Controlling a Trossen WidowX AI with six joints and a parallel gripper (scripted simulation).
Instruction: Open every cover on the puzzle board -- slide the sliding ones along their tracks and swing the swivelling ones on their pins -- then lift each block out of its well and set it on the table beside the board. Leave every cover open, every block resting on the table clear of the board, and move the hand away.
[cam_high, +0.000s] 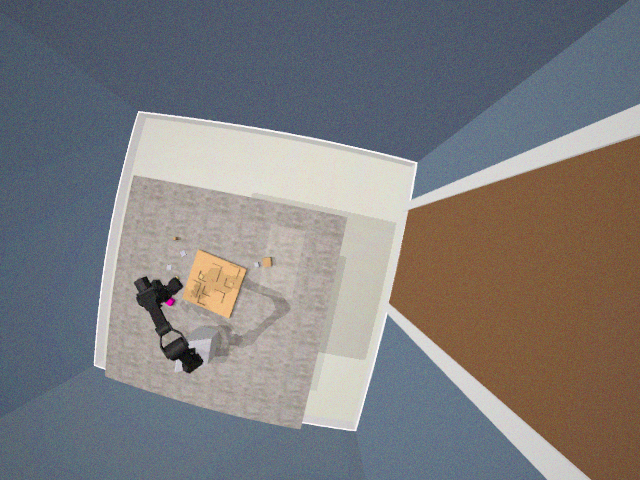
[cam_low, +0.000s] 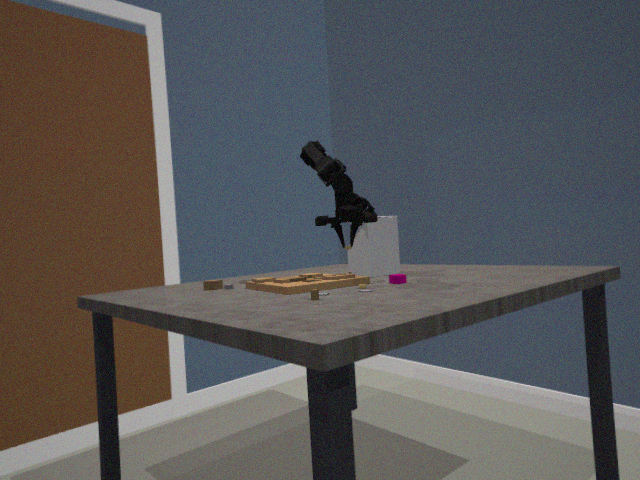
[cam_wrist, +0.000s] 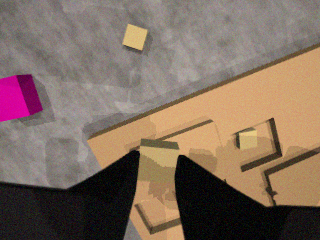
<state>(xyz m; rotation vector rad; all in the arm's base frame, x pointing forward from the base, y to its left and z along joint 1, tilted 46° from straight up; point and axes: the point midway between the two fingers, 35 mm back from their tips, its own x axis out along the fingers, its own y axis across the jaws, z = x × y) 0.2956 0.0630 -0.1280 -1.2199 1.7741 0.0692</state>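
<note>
Now: the magenta block 11 cm behind my gripper tip, 10 cm to the left of it and 11 cm below it.
</note>
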